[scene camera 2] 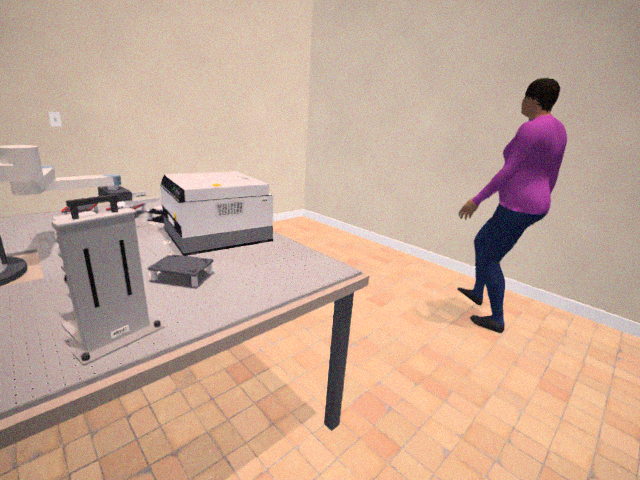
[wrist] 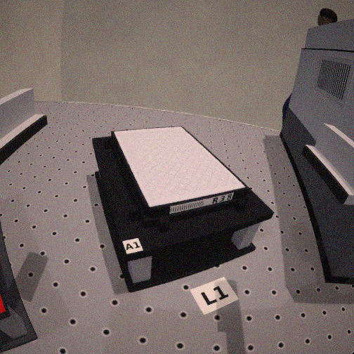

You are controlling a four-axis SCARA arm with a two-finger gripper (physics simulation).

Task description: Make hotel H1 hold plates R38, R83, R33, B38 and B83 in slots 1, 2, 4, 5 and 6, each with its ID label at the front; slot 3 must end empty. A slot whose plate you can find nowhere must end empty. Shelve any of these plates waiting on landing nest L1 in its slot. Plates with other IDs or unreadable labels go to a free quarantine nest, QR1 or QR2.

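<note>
Plate R38 [wrist: 180, 167], with a white top and its ID label on the near edge, lies on the black landing nest L1 [wrist: 112, 220] in the wrist view. The L1 tag lies on the table in front of it. My gripper [wrist: 178, 113] is open and empty; its fingers stand wide apart at the left and right of the wrist view, with the plate between and beyond them. A tall grey plate hotel [scene camera 2: 108, 279] stands at the left of the scene view, its back panel towards the camera. Its slots are hidden and I cannot tell its ID.
A white and dark instrument [scene camera 2: 219, 211] [wrist: 320, 115] stands right of L1. A low dark stand [scene camera 2: 180, 264] is near the hotel. Part of a red-edged nest [wrist: 15, 327] shows at the lower left of the wrist view. A person in purple [scene camera 2: 535, 160] stands beyond the table [scene camera 2: 289, 273].
</note>
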